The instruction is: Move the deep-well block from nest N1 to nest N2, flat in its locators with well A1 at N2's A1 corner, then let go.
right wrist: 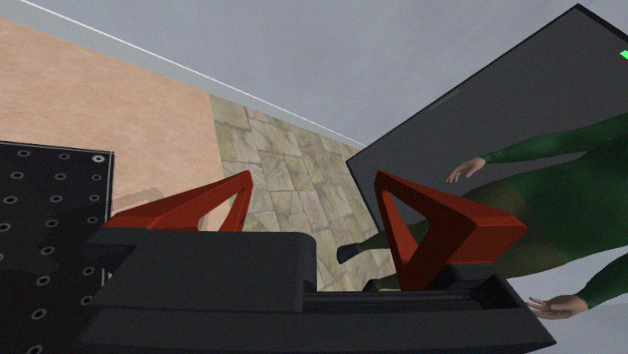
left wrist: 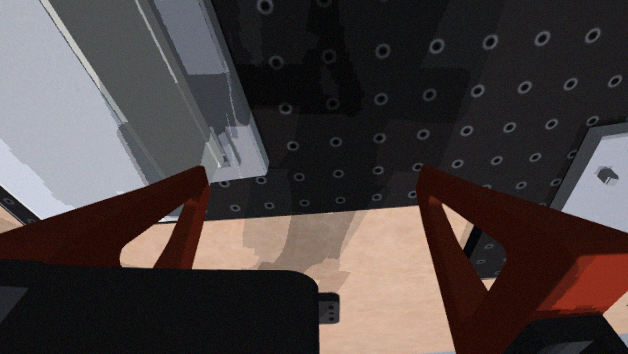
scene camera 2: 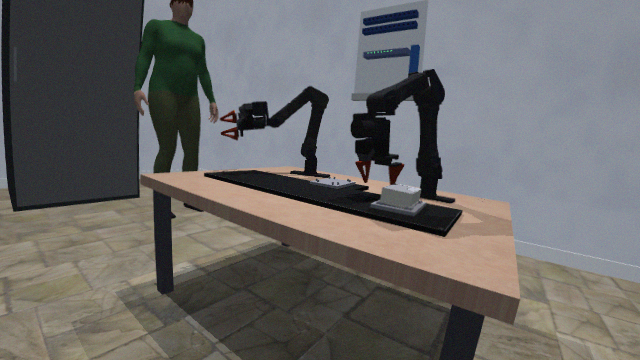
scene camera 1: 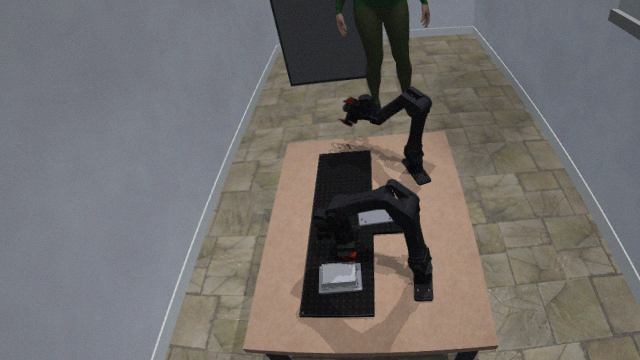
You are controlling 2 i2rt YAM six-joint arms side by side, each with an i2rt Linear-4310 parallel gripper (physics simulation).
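Places are measured from the left arm's base along level axes (x ahead, y left, z up), in millimetres.
Pixels of known places: left gripper, fingertip midpoint: (left wrist: 312,177) (scene camera 2: 378,185) (scene camera 1: 353,252); right gripper, fingertip midpoint: (right wrist: 313,177) (scene camera 2: 220,126) (scene camera 1: 341,110); left arm's base at its link origin: (scene camera 2: 427,197) (scene camera 1: 422,277); right arm's base at its link origin: (scene camera 2: 310,175) (scene camera 1: 416,170).
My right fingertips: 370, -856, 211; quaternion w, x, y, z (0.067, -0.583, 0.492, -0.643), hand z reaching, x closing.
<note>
Ahead of a thing's pixels: the offset from my right fingertips to its top centre, as dx, dy, dz. Level surfaces: height alone.
The pale deep-well block @(-53, +872, -141) (scene camera 1: 338,274) (scene camera 2: 400,196) (left wrist: 55,100) sits on a light grey nest plate (scene camera 1: 359,289) (scene camera 2: 384,207) (left wrist: 252,155) near the lower end of the black board in scene camera 1. A second nest plate @(-182, +539, -176) (scene camera 1: 375,218) (scene camera 2: 332,183) (left wrist: 600,200), with small locators, carries no block. I cannot read which is N1 or N2, nor see well A1. My left gripper (scene camera 2: 380,176) (left wrist: 312,177) is open, points down and hangs above the board beside the block, between the two plates. My right gripper (scene camera 1: 345,111) (scene camera 2: 226,126) (right wrist: 313,177) is open and empty, raised beyond the table's far end.
The black perforated board @(dz -198) (scene camera 1: 345,172) (scene camera 2: 260,181) (left wrist: 350,120) (right wrist: 50,210) lies on the wooden table @(dz -211) (scene camera 1: 425,330) (scene camera 2: 320,225). A person in green (scene camera 1: 382,45) (scene camera 2: 175,65) (right wrist: 565,190) stands beyond the far end, near a dark cabinet (scene camera 1: 320,45) (scene camera 2: 75,100) (right wrist: 450,110).
</note>
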